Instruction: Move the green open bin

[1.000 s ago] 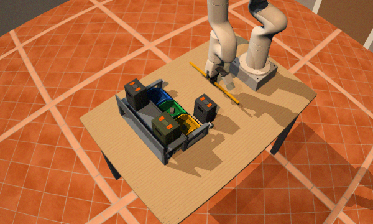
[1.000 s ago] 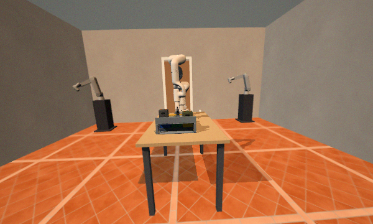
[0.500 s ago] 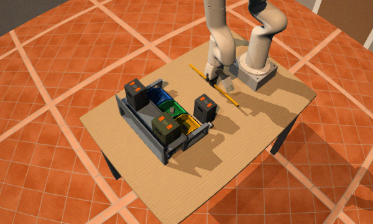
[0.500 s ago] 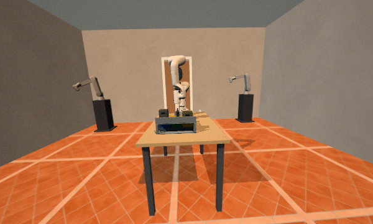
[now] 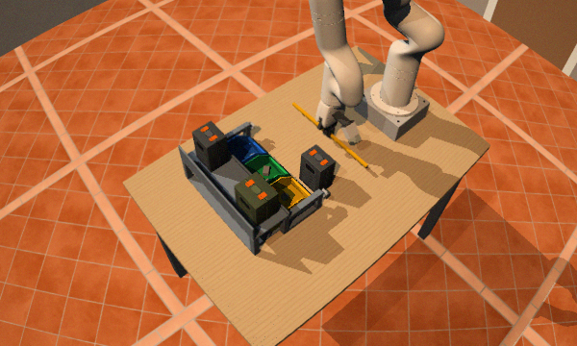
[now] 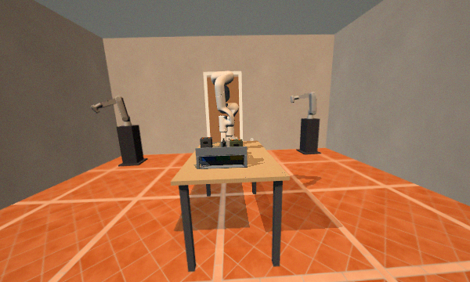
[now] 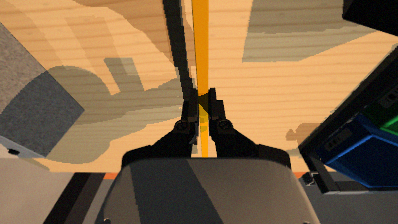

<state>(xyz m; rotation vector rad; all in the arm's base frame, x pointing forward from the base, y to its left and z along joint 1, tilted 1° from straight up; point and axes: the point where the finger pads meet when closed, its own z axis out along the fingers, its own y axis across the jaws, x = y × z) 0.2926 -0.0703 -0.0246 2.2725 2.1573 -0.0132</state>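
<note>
My gripper is now 310 mm short of the green bin, 20 mm to the left of it and 10 mm above it. Also, from my hand: thin yellow rod: 20 mm below; then yellow bin: 310 mm ahead, 100 mm to the left, 10 mm below; then dark box: 160 mm ahead, 100 mm to the left, 10 mm above.
</note>
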